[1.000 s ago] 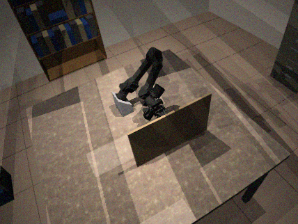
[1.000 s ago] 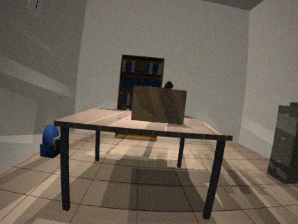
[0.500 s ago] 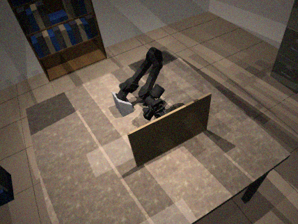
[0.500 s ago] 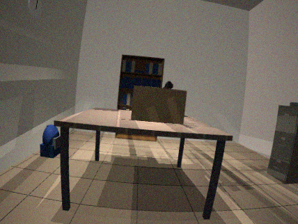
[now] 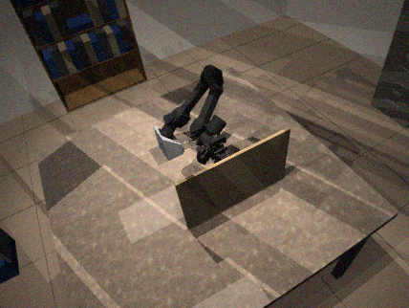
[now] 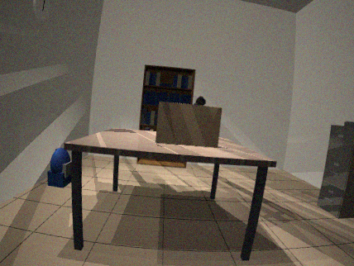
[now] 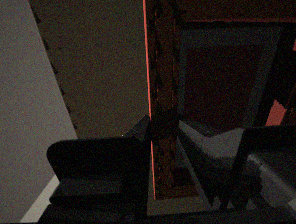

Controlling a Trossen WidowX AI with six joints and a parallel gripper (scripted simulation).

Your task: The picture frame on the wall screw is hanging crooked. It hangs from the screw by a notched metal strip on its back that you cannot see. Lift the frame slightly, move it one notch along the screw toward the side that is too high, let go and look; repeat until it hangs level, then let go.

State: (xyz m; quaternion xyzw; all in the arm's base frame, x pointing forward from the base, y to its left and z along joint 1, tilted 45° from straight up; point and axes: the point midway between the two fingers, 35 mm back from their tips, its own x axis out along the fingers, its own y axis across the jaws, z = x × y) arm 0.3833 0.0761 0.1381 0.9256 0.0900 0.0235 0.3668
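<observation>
Right now my gripper tip is 5 cm above the picture frame. Also, from my gripper tip: wall panel: 6 cm below, 2 cm to the left, 1 cm ahead.
</observation>
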